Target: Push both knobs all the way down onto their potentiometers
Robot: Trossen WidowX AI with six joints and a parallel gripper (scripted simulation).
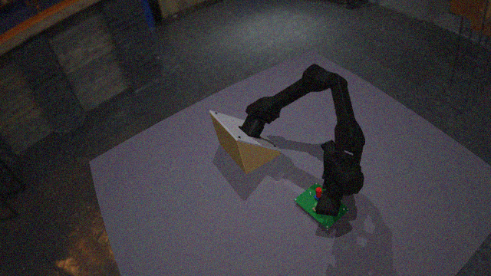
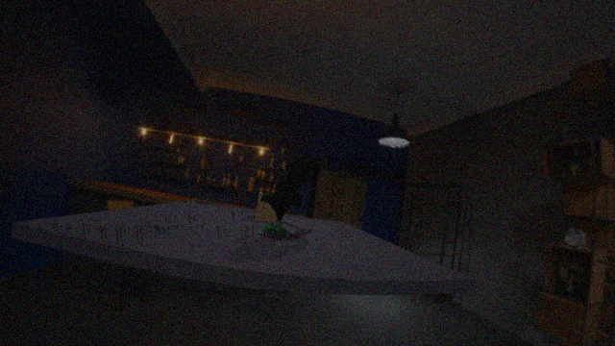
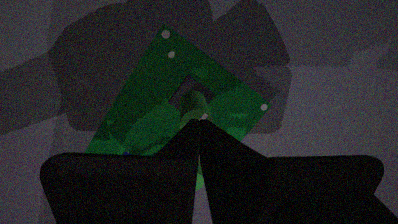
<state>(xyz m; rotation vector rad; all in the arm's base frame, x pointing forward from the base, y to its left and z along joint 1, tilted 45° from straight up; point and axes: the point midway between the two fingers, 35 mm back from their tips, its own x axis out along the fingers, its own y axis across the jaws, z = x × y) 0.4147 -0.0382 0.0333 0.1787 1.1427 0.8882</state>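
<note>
My gripper tip is 1 cm above the green knob. Also, from my gripper tip: red knob 7 cm behind, 1 cm to the left, 2 cm below.
</note>
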